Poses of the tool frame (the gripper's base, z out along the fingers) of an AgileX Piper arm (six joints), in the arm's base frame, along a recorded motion.
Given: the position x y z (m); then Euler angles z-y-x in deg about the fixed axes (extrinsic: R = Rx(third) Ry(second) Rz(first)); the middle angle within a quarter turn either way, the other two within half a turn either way.
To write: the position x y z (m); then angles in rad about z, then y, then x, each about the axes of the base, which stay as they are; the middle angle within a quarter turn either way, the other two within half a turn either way. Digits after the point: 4 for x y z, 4 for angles.
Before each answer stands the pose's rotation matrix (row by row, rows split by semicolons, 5 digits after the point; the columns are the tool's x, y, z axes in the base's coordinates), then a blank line. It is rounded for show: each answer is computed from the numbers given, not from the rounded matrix.
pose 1, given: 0.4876, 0.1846, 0.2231, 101.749, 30.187, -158.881
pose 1, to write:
-0.17601 -0.84628 0.50282; -0.87640 0.36732 0.31144; -0.44827 -0.38586 -0.80633

0.4876, 0.1846, 0.2231, 1.7759, 0.5269, -2.7730
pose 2, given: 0.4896, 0.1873, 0.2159, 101.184, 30.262, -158.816
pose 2, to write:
-0.16753 -0.84733 0.50395; -0.87940 0.35951 0.31212; -0.44564 -0.39089 -0.80536

0.4896, 0.1873, 0.2159, 1.7660, 0.5282, -2.7719
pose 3, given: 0.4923, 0.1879, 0.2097, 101.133, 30.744, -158.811
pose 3, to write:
-0.16595 -0.84329 0.51120; -0.87917 0.36133 0.31065; -0.44668 -0.39788 -0.80135

0.4923, 0.1879, 0.2097, 1.7651, 0.5366, -2.7718
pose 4, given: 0.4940, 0.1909, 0.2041, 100.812, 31.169, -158.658
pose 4, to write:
-0.16051 -0.84046 0.51756; -0.87956 0.35974 0.31140; -0.44790 -0.40524 -0.79697

0.4940, 0.1909, 0.2041, 1.7595, 0.5440, -2.7691
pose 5, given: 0.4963, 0.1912, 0.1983, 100.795, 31.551, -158.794
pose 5, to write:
-0.15961 -0.83709 0.52326; -0.88034 0.36054 0.30825; -0.44669 -0.41144 -0.79447

0.4963, 0.1912, 0.1983, 1.7592, 0.5507, -2.7715
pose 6, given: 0.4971, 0.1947, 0.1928, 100.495, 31.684, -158.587
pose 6, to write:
-0.15500 -0.83672 0.52523; -0.88047 0.35813 0.31067; -0.44805 -0.41430 -0.79222

0.4971, 0.1947, 0.1928, 1.7540, 0.5530, -2.7679
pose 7, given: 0.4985, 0.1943, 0.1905, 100.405, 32.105, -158.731
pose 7, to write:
-0.15299 -0.83315 0.53147; -0.88174 0.35792 0.30727; -0.44623 -0.42161 -0.78938

0.4985, 0.1943, 0.1905, 1.7524, 0.5603, -2.7704
